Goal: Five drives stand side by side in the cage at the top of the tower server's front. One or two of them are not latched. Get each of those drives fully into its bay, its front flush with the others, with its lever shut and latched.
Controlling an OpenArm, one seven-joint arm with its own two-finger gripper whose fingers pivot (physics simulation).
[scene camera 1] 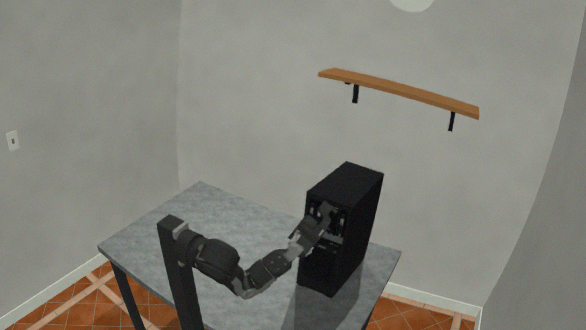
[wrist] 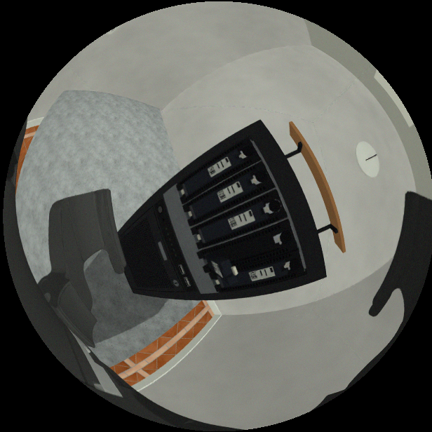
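The black tower server (scene camera 1: 367, 215) (wrist: 312, 250) stands on the table, with five drives side by side in its cage. In the wrist view, the first drive (wrist: 220, 166), second drive (wrist: 230, 191), third drive (wrist: 241, 219) and fifth drive (wrist: 262, 272), counted from the top of the picture, have levers lying flat along their fronts. The fourth drive (wrist: 250, 246) shows a dark front; its lever (wrist: 218, 269) stands swung out, its pale end overlapping the fifth drive. How deep the fourth sits is unclear. My gripper (scene camera 1: 326, 218) (wrist: 232, 254) is open and empty in front of the cage, fingers wide apart.
The grey table (scene camera 1: 240, 215) (wrist: 110, 135) carries the server. The arm's dark post (scene camera 1: 175, 265) stands at the table's near side. A wooden shelf (scene camera 1: 400, 89) (wrist: 320, 185) is on the wall behind and above the server.
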